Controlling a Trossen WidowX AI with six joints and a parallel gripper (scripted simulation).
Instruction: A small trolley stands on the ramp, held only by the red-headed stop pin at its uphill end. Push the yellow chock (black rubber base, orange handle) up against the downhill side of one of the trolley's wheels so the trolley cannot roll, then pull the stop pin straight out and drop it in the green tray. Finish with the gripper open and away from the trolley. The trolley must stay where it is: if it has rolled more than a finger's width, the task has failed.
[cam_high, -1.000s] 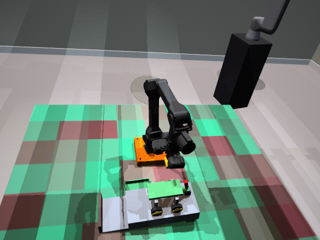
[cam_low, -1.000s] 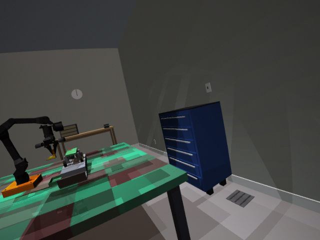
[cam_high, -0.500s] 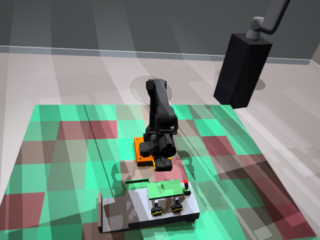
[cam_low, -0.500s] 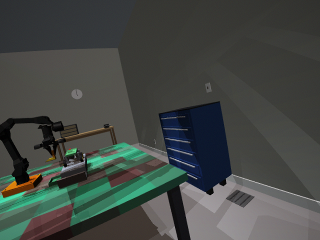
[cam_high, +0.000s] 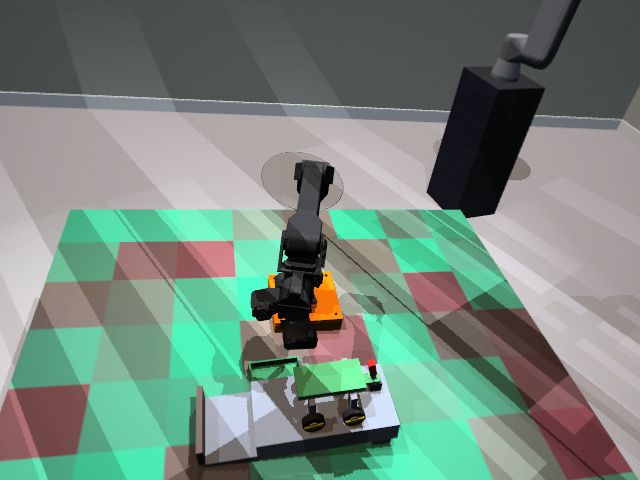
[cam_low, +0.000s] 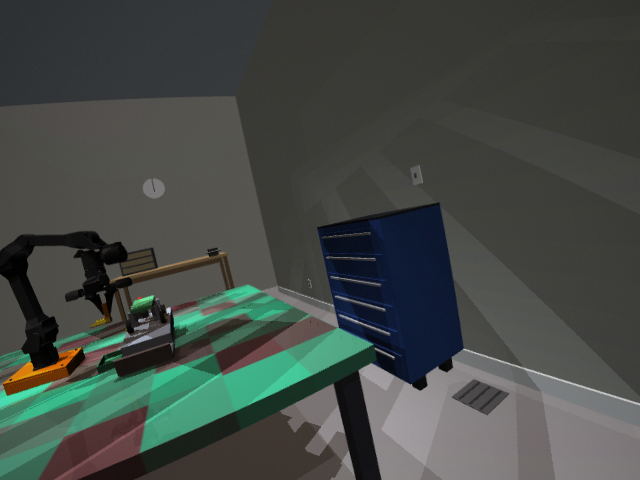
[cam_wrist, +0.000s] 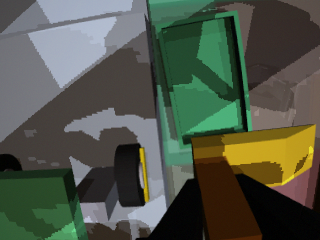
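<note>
The red-headed stop pin is 110 mm ahead of my gripper tip, 140 mm to the left of it and 30 mm below it. The rest, counted from my gripper tip: grey ramp: 110 mm ahead, 40 mm to the left, 110 mm below; trolley: 120 mm ahead, 50 mm to the left, 50 mm below; yellow chock: 20 mm behind, 10 mm below.
</note>
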